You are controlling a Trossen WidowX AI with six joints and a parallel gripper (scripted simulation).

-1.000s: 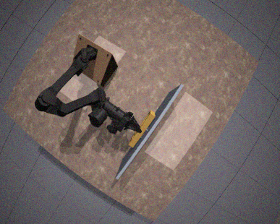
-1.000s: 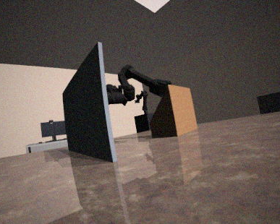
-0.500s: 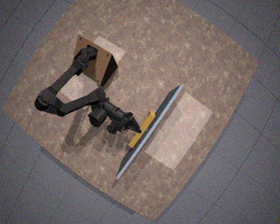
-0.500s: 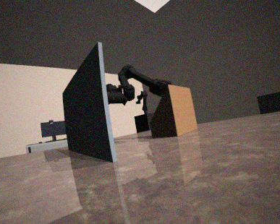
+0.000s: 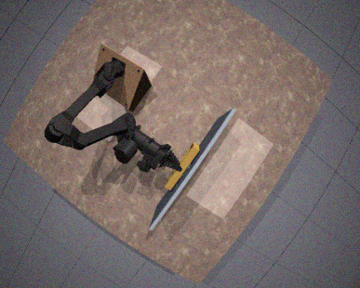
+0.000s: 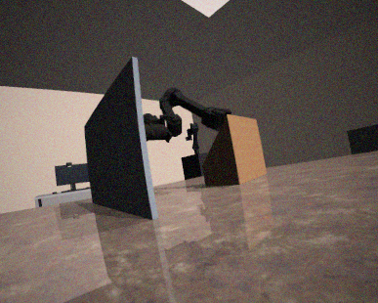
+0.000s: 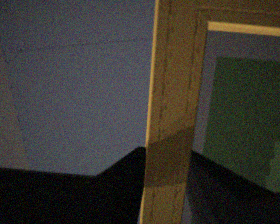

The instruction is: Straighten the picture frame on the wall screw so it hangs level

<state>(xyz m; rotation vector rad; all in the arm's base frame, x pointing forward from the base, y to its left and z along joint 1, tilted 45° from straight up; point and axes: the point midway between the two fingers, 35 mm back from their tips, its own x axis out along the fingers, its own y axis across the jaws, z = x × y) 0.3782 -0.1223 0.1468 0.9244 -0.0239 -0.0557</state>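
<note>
Right now the picture frame is 1 cm ahead of my gripper tip, 1 cm to the left of it and 5 cm below it. The rest, counted from my gripper tip: blue-grey wall panel (2 cm ahead, 2 cm to the left, 7 cm below).
</note>
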